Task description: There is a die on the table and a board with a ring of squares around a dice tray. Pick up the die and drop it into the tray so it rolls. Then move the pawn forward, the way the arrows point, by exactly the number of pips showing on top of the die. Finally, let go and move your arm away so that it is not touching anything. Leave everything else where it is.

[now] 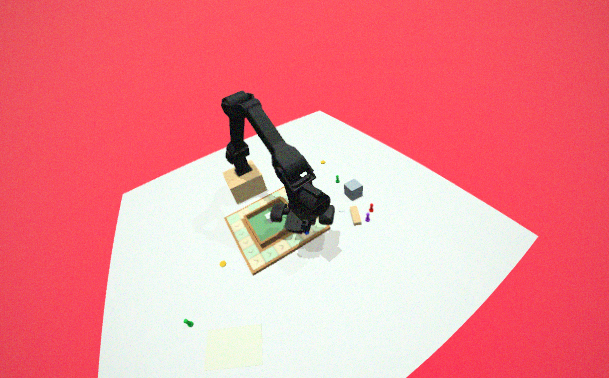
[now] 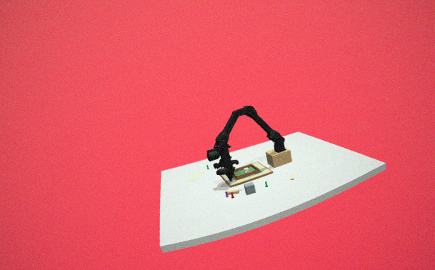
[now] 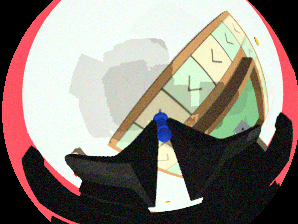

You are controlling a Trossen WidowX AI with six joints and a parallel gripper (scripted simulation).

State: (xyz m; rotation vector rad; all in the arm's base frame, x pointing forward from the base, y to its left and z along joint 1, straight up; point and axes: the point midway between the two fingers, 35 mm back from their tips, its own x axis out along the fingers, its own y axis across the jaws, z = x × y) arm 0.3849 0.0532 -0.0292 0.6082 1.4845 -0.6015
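Now: gripper tip 130 mm past the white die and 70 mm to the left of it. Round my gripper tip: tan block 40 mm ahead, 170 mm to the left, 10 mm below; then blue pawn 10 mm above; then green dice tray 120 mm behind, 70 mm to the right, 10 mm below.
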